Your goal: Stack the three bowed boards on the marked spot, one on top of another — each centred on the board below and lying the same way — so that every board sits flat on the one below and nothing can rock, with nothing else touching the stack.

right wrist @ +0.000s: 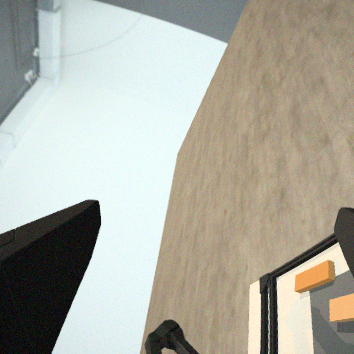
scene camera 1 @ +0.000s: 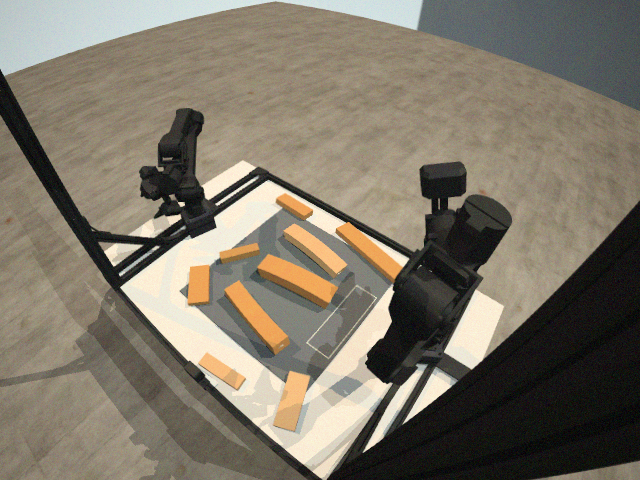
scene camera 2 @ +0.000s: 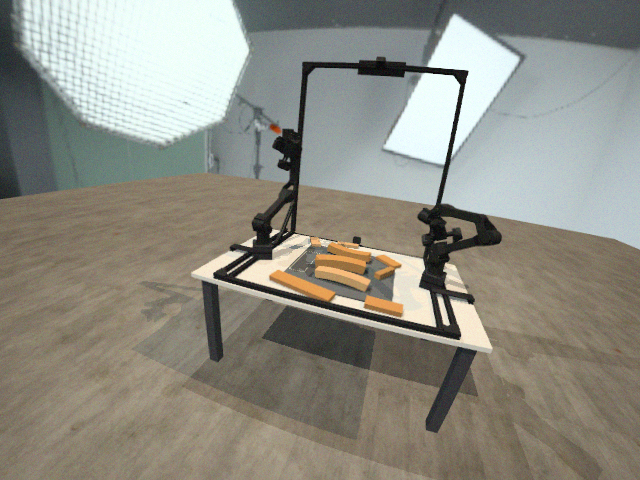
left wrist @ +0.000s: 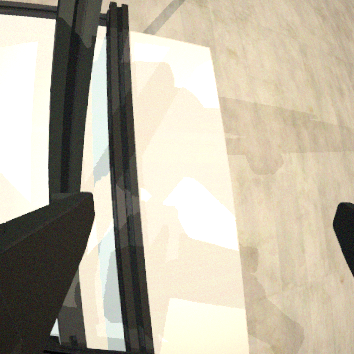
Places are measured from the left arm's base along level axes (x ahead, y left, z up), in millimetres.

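Pixels of known places: left gripper, fingertip midpoint: [scene camera 1: 148, 207] [left wrist: 218, 209]; right gripper, fingertip midpoint: [right wrist: 221, 216] [scene camera 2: 291, 152]; left arm's base, link origin: [scene camera 1: 195, 210] [scene camera 2: 435, 272]; right arm's base, link origin: [scene camera 2: 262, 242].
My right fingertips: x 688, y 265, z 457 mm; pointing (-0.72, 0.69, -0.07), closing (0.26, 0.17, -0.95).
Ahead of a thing's pixels: the offset from my right fingertips to its top centre. Level surfaces: height alone.
Three bowed boards lie apart on the dark mat {525 mm down} [scene camera 1: 289, 330]: a pale one {343 mm back, 9 mm left, 477 mm down} [scene camera 1: 315, 249] [scene camera 2: 342, 277], a thick orange one {268 mm back, 108 mm right, 470 mm down} [scene camera 1: 297, 281] [scene camera 2: 340, 263], and another orange one {229 mm back, 274 mm right, 474 mm down} [scene camera 1: 256, 317] [scene camera 2: 348, 252]. The marked spot, a thin white rectangle [scene camera 1: 332, 313], has no board on it. My left gripper [left wrist: 218, 209] is open and empty, beyond the frame rail at the left table edge in scene camera 1, away from the boards. My right gripper [right wrist: 221, 216] is open and empty, raised high on the right side in scene camera 1; the arm hides its fingertips there.
A long straight board {238 mm back, 173 mm left, 501 mm down} [scene camera 1: 369, 252] [scene camera 2: 302, 285] lies along the rail. Several short blocks lie around the bowed boards, including one block {568 mm back, 77 mm left, 502 mm down} [scene camera 1: 294, 206] [scene camera 2: 383, 305] [right wrist: 315, 276], a small block {468 mm back, 202 mm right, 498 mm down} [scene camera 1: 239, 253], and two flat ones {140 mm back, 429 mm right, 513 mm down} [scene camera 1: 222, 370] {28 mm ahead, 315 mm right, 507 mm down} [scene camera 1: 292, 400]. Black rails and posts edge the table.
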